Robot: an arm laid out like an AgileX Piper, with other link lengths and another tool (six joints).
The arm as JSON. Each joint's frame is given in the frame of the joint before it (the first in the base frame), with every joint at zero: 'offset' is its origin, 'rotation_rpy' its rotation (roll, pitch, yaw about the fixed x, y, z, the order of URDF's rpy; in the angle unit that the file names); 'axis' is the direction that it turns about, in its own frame. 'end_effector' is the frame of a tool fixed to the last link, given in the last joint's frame.
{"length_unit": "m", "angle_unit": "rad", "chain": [
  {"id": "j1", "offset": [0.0, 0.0, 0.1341], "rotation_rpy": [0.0, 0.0, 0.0], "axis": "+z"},
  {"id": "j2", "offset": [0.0, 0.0, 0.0], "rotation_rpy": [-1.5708, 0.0, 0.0], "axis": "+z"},
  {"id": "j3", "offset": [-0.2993, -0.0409, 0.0], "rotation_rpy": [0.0, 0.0, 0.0], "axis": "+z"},
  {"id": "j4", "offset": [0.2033, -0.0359, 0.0], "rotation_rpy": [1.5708, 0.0, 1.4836], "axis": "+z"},
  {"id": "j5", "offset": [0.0, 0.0, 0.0], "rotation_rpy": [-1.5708, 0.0, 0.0], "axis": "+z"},
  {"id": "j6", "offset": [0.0, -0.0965, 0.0], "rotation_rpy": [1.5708, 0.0, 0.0], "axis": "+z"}
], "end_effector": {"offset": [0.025, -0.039, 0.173], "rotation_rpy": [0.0, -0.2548, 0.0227]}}
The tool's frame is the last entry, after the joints.
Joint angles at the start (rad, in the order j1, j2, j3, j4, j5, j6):
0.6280 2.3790 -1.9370 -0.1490 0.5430 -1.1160
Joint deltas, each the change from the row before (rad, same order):
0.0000 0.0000 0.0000 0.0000 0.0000 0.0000
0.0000 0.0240 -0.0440 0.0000 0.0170 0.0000
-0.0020 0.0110 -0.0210 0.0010 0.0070 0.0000
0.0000 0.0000 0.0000 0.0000 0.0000 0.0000
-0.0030 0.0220 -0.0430 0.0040 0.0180 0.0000
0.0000 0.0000 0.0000 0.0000 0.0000 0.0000
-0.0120 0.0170 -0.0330 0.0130 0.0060 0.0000
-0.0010 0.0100 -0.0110 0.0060 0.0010 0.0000
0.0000 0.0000 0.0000 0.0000 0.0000 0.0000
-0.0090 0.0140 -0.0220 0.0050 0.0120 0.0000
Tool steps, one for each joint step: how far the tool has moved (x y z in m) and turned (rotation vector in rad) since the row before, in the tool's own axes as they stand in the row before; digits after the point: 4 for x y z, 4 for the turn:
0.0000 0.0000 0.0000 0.0000 0.0000 0.0000
0.0002 -0.0035 0.0047 0.0039 0.0010 0.0006
0.0010 -0.0023 0.0018 0.0039 0.0005 0.0023
0.0000 0.0000 0.0000 0.0000 0.0000 0.0000
0.0015 -0.0036 0.0036 0.0049 0.0009 0.0063
0.0000 0.0000 0.0000 0.0000 0.0000 0.0000
0.0052 -0.0054 0.0019 0.0134 -0.0019 0.0185
0.0007 0.0007 0.0029 0.0002 -0.0023 0.0060
0.0000 0.0000 0.0000 0.0000 0.0000 0.0000
0.0061 -0.0009 0.0019 0.0002 0.0056 0.0119

